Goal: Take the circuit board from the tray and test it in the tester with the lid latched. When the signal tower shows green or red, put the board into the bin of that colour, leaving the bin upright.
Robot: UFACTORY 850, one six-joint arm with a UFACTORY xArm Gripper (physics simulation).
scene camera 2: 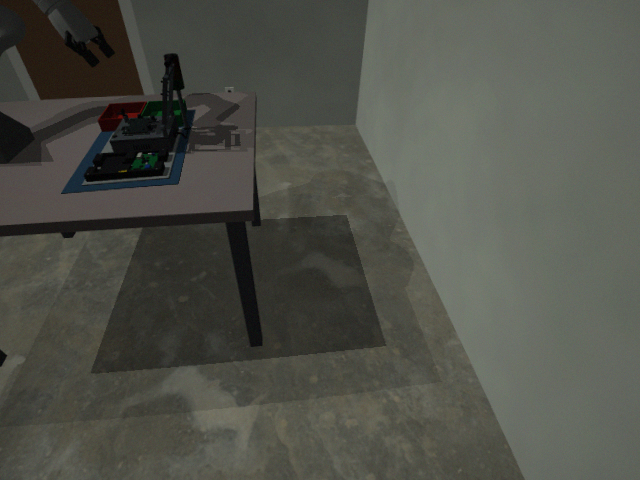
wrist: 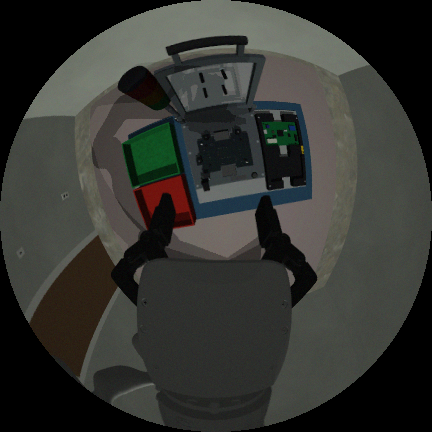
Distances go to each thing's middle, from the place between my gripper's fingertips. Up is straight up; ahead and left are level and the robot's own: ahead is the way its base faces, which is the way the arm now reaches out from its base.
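Scene:
Tester lid (wrist: 199, 85): my gripper 18 cm short of it, 3 cm to the left of it, 8 cm above it. Counted from my hand: green circuit board (wrist: 275, 132) 9 cm ahead, 20 cm to the right, 25 cm below; green bin (wrist: 153, 154) 10 cm ahead, 17 cm to the left, 24 cm below; red bin (wrist: 147, 196) 5 cm behind, 17 cm to the left, 24 cm below.

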